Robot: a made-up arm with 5 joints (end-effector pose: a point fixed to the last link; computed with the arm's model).
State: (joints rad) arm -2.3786 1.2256 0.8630 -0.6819 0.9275
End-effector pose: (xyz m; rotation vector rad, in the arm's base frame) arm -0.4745 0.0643 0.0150 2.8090 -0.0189 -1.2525
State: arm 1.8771 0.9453 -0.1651 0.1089 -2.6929
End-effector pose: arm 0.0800 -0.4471 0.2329 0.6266 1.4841 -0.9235
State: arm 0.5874 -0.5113 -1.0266 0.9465 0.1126
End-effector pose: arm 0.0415 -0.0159 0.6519 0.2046 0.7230 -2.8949
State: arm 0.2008 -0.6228 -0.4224 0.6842 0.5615
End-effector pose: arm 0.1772 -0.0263 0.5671 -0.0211 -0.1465 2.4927
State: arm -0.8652 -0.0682 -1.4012 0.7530 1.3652
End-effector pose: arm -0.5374 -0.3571 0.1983 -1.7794 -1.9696 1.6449
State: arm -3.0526 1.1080 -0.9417 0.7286 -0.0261
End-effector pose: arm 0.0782 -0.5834 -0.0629 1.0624 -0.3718 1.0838
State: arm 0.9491 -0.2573 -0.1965 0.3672 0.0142
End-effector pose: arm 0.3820 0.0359 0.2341 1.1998 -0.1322 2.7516
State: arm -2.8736 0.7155 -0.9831 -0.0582 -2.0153
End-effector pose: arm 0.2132 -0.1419 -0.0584 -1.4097 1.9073 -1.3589
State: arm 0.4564 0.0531 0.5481 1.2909 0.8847
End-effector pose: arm 0.2774 -0.4256 0.0603 1.3835 -0.7810 1.2007
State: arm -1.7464 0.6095 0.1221 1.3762 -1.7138
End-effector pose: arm -0.3552 -0.5848 0.0533 1.2438 -0.0890 0.5411
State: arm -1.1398 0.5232 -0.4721 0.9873 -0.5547
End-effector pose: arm -0.5700 -0.4723 0.1674 1.5594 0.6026 -0.6860
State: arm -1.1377 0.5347 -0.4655 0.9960 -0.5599
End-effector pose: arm -0.5643 -0.4796 0.1695 1.5470 0.6130 -0.6720
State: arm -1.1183 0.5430 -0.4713 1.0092 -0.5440
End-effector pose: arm -0.5571 -0.4878 0.1781 1.5321 0.6497 -0.6771
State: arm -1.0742 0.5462 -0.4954 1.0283 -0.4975
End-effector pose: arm -0.5477 -0.4970 0.1954 1.5129 0.7232 -0.7098
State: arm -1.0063 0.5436 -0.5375 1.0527 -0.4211
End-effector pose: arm -0.5347 -0.5068 0.2203 1.4869 0.8311 -0.7697
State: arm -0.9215 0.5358 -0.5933 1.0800 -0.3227
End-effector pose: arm -0.5178 -0.5163 0.2493 1.4528 0.9615 -0.8495
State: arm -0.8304 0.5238 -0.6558 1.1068 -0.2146
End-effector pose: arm -0.4980 -0.5242 0.2780 1.4116 1.0974 -0.9388
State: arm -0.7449 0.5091 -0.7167 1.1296 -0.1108
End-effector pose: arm -0.4782 -0.5296 0.3027 1.3686 1.2211 -1.0261
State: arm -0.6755 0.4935 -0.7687 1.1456 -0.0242
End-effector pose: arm -0.4620 -0.5318 0.3213 1.3318 1.3179 -1.1011
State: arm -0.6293 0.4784 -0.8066 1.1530 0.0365
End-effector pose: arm -0.4528 -0.5309 0.3333 1.3091 1.3788 -1.1574
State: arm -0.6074 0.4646 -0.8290 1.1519 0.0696
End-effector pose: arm -0.4514 -0.5271 0.3396 1.3038 1.4038 -1.1940
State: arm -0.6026 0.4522 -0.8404 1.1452 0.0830
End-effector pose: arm -0.4556 -0.5216 0.3420 1.3116 1.4039 -1.2158
